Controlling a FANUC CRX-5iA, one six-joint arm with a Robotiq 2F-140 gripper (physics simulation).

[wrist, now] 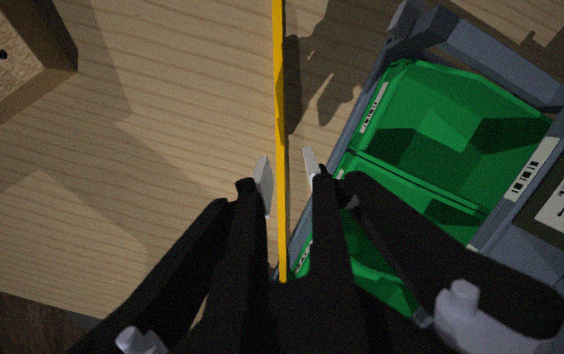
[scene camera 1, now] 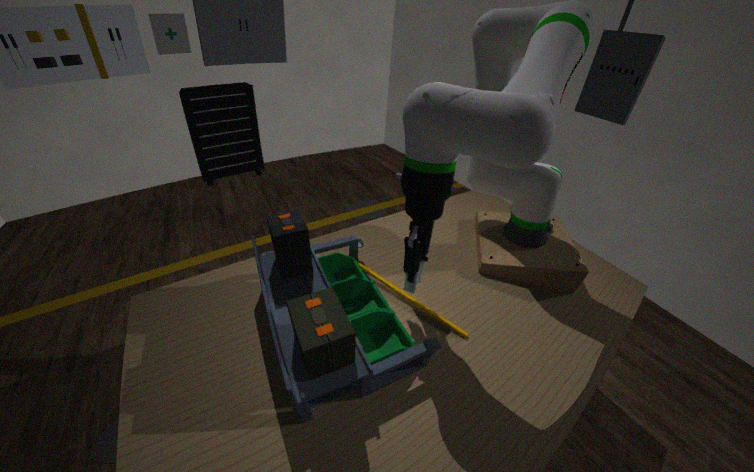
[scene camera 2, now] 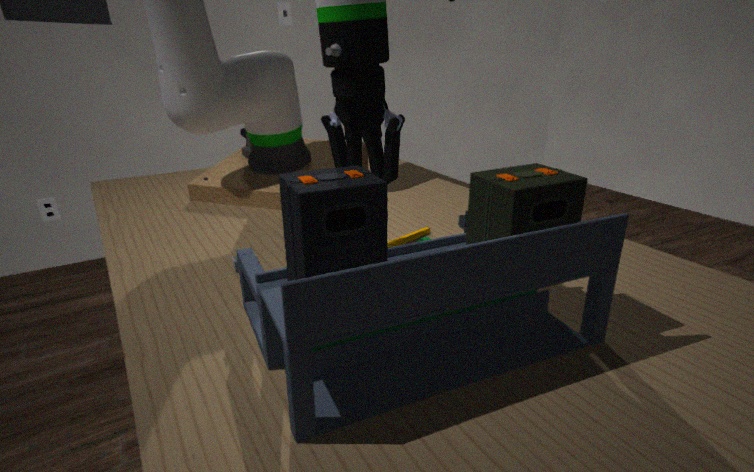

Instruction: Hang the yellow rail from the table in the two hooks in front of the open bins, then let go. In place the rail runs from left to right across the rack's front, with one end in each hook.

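Places are measured from the arm's base along level axes (x left, y back, z up), in millimetres.
Pixels of known places: gripper, fingertip midpoint: [wrist: 287,164] [scene camera 1: 412,285]; arm's base, link origin: [scene camera 1: 524,235] [scene camera 2: 280,161].
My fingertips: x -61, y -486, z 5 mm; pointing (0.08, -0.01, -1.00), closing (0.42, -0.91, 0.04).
Note:
For each thing: its top centre in the pictures, then the offset to it from my fingertips. "*": a spot on its surface instead.
- yellow rail, top centre: [wrist: 281,175] [scene camera 2: 358,249] [scene camera 1: 403,290] dx -24, dy +1, dz -42 mm
- far hook, surface spot: [scene camera 1: 358,243] * dx -218, dy -7, dz -14 mm
- dark box, top centre: [scene camera 2: 331,175] [scene camera 1: 286,221] dx -187, dy -215, dz +154 mm
- olive box, top centre: [scene camera 2: 527,173] [scene camera 1: 318,315] dx +40, dy -260, dz +129 mm
The yellow rail [scene camera 1: 439,319] [scene camera 2: 411,236] [wrist: 279,100] lies on the table in front of the rack, at a slant. One end is close to the rack's far front corner, the other stands farther off. My gripper [scene camera 1: 412,284] [wrist: 287,164] points down over the rail, open and empty, with its pads apart. In the wrist view the rail passes between the pads; they look a little above it. In scene camera 2 the dark box hides the fingertips. The near hook [scene camera 1: 432,346] and far hook [scene camera 1: 358,243] stand at the rack's front corners. Neither holds the rail.
The blue-grey rack [scene camera 1: 395,361] [scene camera 2: 456,272] holds green open bins [scene camera 1: 383,328] [wrist: 430,125] at its front. Behind them stand a dark box [scene camera 1: 292,250] [scene camera 2: 333,222] and an olive box [scene camera 1: 322,333] [scene camera 2: 523,200]. The arm's wooden base block [scene camera 1: 528,272] is across the table.

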